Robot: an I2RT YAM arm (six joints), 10 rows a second.
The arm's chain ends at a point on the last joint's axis. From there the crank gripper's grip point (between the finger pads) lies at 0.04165 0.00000 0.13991 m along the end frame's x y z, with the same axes.
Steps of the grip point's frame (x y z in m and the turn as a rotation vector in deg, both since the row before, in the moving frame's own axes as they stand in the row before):
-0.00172 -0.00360 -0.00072 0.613 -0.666 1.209
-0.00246 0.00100 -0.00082 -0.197 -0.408 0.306
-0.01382 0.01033 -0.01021 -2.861 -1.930 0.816
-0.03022 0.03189 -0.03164 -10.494 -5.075 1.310
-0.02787 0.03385 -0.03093 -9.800 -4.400 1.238
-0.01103 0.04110 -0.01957 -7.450 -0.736 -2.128
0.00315 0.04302 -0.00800 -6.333 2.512 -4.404
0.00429 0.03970 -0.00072 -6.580 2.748 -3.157
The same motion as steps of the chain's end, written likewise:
-0.00010 -0.00296 -0.00119 0.613 -0.666 1.209
-0.00146 0.00030 -0.00111 -0.197 -0.408 0.306
-0.00903 0.00275 -0.01134 -2.861 -1.930 0.816
-0.01745 0.00530 -0.03233 -10.494 -5.075 1.310
-0.01680 0.00901 -0.03158 -9.800 -4.400 1.238
-0.00954 0.02444 -0.01901 -7.450 -0.736 -2.128
-0.00339 0.03113 -0.00537 -6.333 2.512 -4.404
-0.00273 0.02627 0.00222 -6.580 2.748 -3.157

